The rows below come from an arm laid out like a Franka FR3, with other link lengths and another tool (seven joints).
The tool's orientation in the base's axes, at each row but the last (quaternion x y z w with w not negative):
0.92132 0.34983 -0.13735 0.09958
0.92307 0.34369 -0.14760 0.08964
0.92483 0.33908 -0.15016 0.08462
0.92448 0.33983 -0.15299 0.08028
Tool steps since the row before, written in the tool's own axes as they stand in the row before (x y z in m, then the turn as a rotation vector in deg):
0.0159 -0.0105 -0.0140 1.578 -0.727 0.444
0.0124 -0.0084 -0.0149 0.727 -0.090 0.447
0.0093 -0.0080 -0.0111 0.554 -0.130 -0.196
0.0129 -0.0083 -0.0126 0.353 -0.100 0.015
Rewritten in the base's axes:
0.0069 0.0215 0.0071 0.562 1.385 -0.991
0.0065 0.0178 0.0093 0.370 0.390 -0.669
0.0040 0.0145 0.0069 0.360 0.482 -0.008
0.0068 0.0172 0.0071 0.186 0.285 -0.138

